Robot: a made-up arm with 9 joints.
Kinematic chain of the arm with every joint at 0, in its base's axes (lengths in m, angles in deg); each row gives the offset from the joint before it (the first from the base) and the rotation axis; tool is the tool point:
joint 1: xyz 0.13 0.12 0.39 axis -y
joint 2: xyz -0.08 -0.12 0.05 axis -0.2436 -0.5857 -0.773
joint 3: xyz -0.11 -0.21 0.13 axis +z
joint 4: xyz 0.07 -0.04 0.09 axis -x
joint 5: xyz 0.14 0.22 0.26 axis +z
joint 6: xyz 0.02 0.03 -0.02 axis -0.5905 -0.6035 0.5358
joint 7: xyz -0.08 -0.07 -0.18 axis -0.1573 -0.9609 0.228
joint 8: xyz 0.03 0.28 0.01 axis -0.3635 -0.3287 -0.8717
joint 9: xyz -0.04 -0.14 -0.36 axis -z
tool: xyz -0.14 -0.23 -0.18
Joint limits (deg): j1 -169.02..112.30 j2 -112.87..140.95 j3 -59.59..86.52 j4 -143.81..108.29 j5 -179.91..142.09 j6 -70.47..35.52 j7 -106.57..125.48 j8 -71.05..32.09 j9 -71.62..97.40
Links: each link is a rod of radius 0.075 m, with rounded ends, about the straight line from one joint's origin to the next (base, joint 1, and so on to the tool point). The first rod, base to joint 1, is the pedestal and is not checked.
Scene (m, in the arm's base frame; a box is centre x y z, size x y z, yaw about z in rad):
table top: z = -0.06
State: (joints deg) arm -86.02 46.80 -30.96 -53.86 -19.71 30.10 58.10 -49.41 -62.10
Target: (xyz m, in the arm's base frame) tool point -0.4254 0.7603 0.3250
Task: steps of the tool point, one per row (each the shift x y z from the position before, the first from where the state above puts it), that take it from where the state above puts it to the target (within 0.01 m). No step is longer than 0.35 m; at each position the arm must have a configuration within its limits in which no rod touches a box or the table.
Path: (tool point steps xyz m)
1: -0.0179 0.2190 -0.1408
2: -0.0479 0.2811 -0.0835
3: -0.1109 0.3011 -0.0255
4: -0.1891 0.2744 0.0167
5: -0.2594 0.2079 0.0363
6: -0.3017 0.1182 0.0362
7: -0.3062 0.0275 0.0269

